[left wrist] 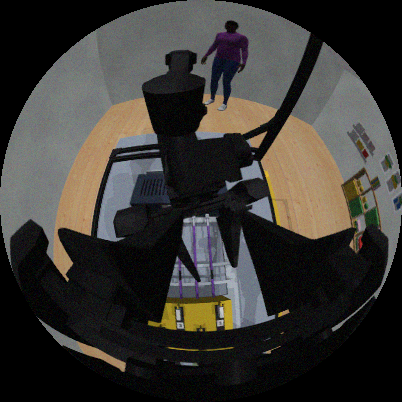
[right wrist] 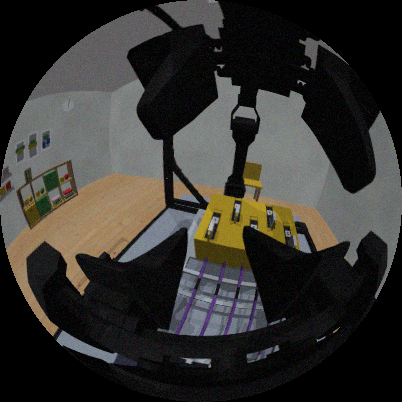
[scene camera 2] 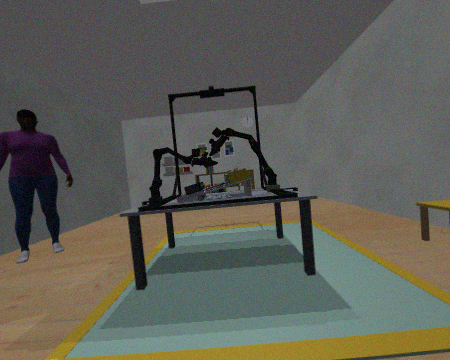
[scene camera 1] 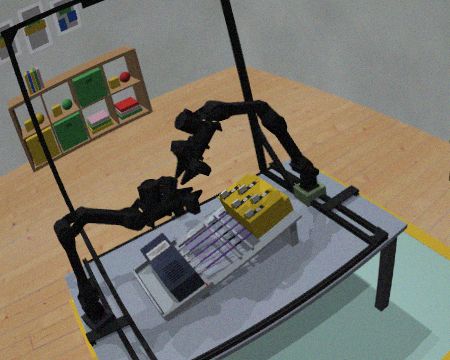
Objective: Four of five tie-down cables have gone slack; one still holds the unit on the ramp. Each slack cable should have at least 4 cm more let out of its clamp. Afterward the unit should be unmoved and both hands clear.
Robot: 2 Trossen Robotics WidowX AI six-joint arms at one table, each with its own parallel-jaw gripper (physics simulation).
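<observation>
A dark blue unit (scene camera 1: 175, 270) (left wrist: 150, 189) rests at the lower end of a grey ramp (scene camera 1: 185, 303). Several purple cables (left wrist: 210, 250) (right wrist: 209, 312) run up to a yellow clamp block (scene camera 1: 265, 220) (right wrist: 220, 250) at its upper end; which are slack I cannot tell. Several small clamps (left wrist: 220, 315) (right wrist: 213, 226) with pale levers sit on the block. My left gripper (scene camera 1: 194, 175) is partly open, empty, high above the ramp's far side. My right gripper (scene camera 1: 199, 201) (right wrist: 215, 231) is partly open, empty, lower, above the cables' far side. Neither touches block or cables.
The two grippers hang close together, the left one above the right. A black frame (scene camera 1: 240, 60) rises around the table (scene camera 1: 300, 275). A shelf unit (scene camera 1: 143, 82) stands against the wall behind. A person (scene camera 2: 35, 155) stands at the left in scene camera 2.
</observation>
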